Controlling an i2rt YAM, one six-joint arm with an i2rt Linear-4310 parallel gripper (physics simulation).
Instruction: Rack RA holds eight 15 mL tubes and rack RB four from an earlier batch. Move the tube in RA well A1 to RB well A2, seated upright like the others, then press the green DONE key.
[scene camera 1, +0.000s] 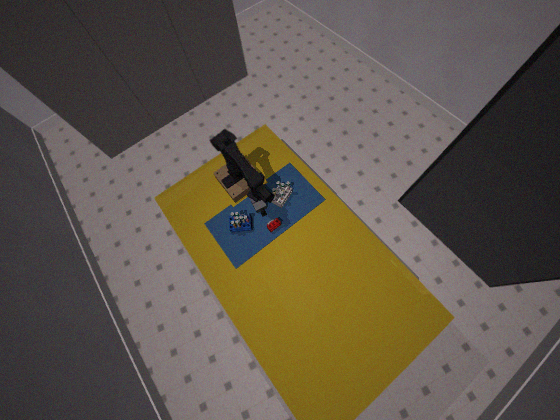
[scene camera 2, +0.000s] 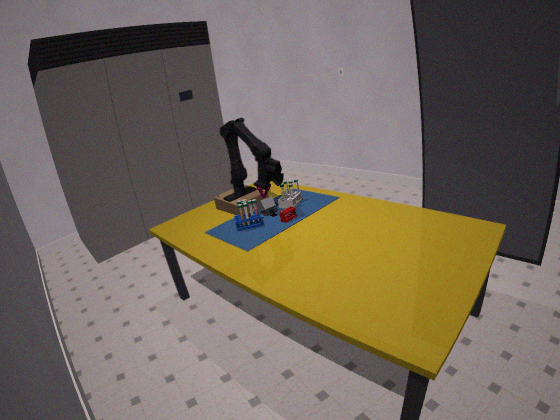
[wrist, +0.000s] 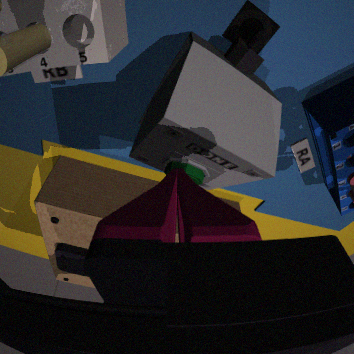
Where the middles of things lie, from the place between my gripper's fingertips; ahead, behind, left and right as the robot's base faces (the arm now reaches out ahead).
My gripper is now 4 cm short of the grey box (wrist: 210, 115), 1 cm to the left of it and 3 cm above it.
